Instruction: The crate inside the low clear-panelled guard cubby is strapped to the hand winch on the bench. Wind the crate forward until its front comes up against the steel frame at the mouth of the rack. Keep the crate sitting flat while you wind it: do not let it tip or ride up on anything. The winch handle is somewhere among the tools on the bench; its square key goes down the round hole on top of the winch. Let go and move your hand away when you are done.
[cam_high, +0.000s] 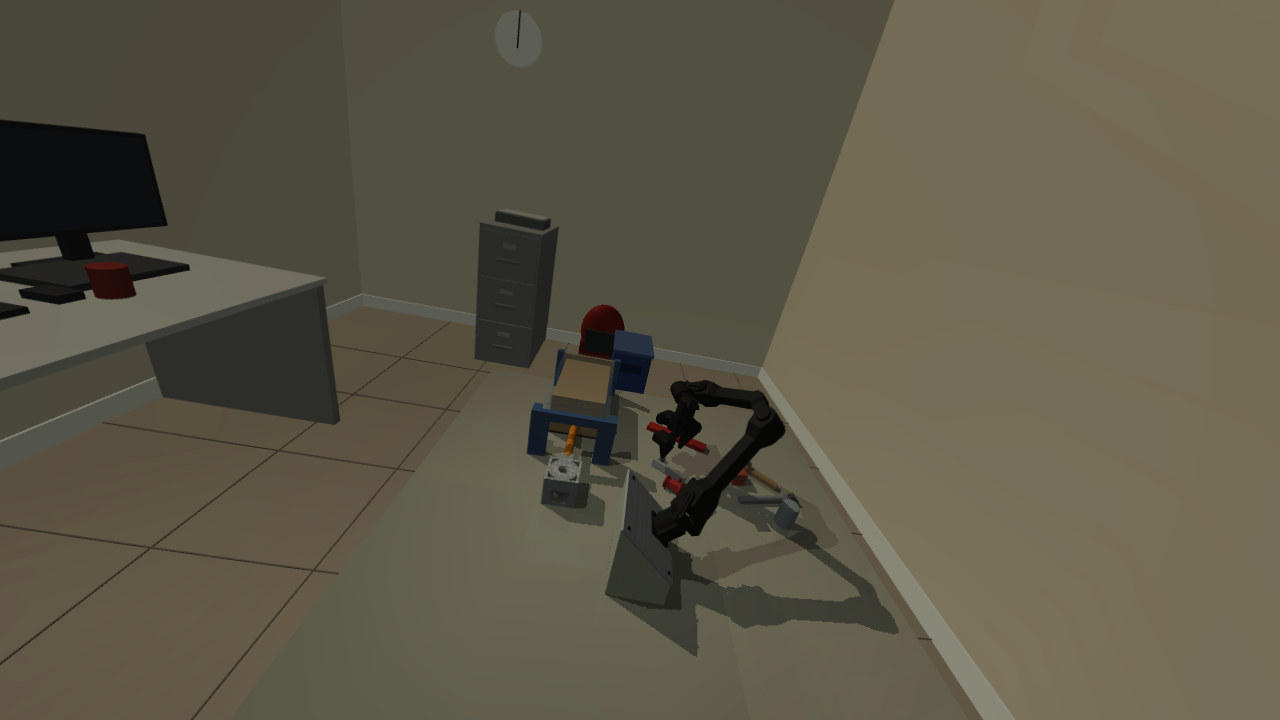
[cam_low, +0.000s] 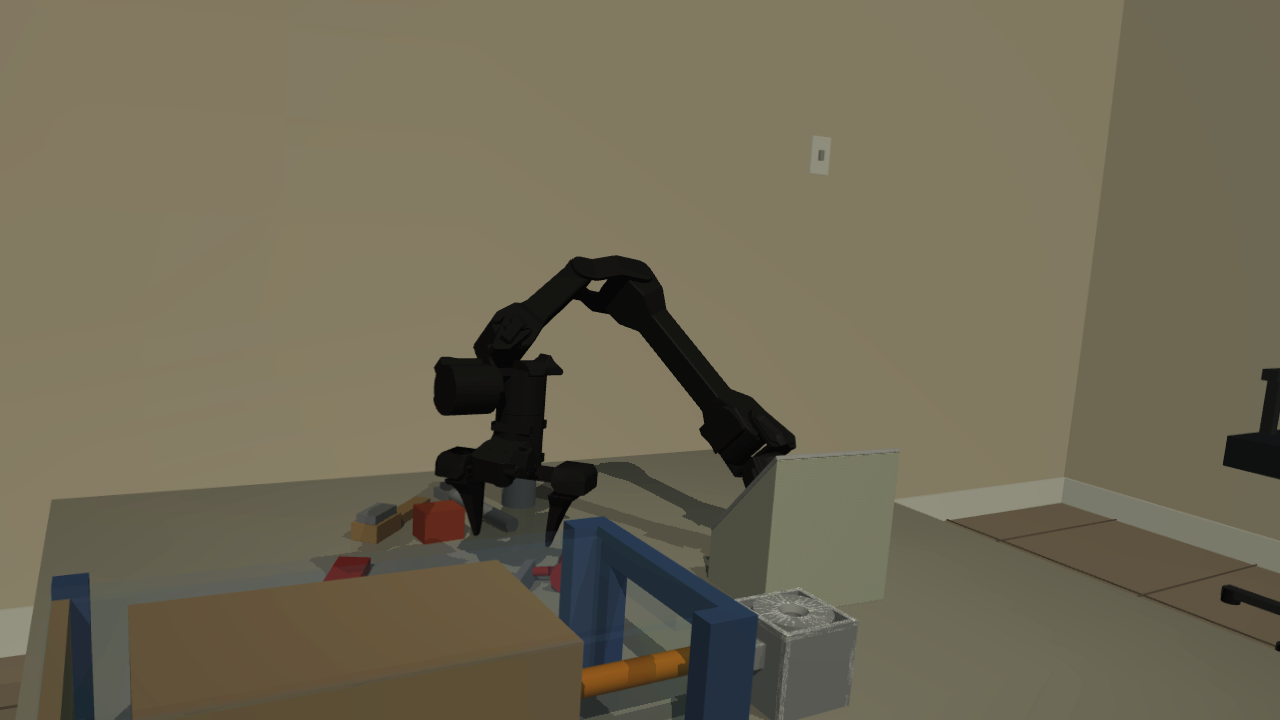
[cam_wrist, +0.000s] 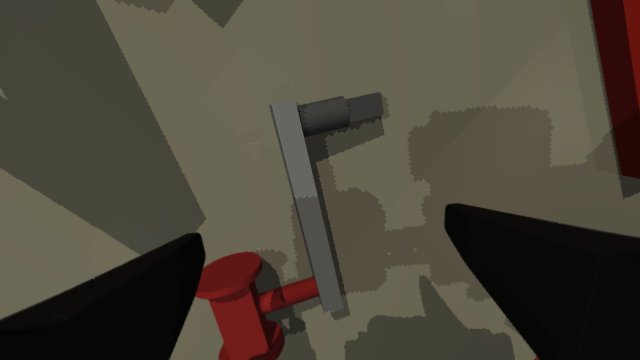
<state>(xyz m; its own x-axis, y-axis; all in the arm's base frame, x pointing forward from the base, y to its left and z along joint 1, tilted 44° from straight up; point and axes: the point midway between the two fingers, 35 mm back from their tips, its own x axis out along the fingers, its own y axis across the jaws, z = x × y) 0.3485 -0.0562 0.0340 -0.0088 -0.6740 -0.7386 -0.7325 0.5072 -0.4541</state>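
Now: gripper tip 30 mm past the winch handle, 10 mm to the left of it and 60 mm above it. The rest, counted from my gripper tip: long red bar 200 mm ahead, 50 mm to the right, 70 mm below; wooden block 70 mm ahead, 310 mm to the right, 60 mm below; red knob 80 mm behind, 20 mm to the right, 60 mm below.
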